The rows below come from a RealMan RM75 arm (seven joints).
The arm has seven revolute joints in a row. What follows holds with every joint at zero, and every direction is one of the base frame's.
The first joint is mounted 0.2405 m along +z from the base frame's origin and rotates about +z.
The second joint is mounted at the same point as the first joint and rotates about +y.
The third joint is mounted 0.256 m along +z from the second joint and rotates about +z.
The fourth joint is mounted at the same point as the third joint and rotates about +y.
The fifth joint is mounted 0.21 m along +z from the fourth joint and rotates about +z.
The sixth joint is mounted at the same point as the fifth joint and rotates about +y.
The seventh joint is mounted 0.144 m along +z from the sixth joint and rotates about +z.
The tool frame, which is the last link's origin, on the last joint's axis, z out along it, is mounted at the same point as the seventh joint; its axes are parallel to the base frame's.
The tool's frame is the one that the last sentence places.
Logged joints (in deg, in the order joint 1, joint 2, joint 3, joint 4, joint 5, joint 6, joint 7), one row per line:
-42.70, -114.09, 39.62, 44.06, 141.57, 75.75, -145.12
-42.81, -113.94, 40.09, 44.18, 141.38, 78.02, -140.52
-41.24, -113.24, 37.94, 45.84, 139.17, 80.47, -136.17
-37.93, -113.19, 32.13, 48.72, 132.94, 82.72, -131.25
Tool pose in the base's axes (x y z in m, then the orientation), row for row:
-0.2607, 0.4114, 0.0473, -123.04, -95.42, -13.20
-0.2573, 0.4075, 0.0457, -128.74, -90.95, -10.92
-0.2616, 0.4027, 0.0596, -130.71, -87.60, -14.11
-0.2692, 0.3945, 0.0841, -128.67, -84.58, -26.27
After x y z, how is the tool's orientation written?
As a rotation vector, in degrees.
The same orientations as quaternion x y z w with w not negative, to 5 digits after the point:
-0.77056, -0.59758, -0.08267, 0.20567
-0.79983, -0.56505, -0.06784, 0.19078
-0.81215, -0.54429, -0.08767, 0.19097
-0.80603, -0.52984, -0.16456, 0.20617

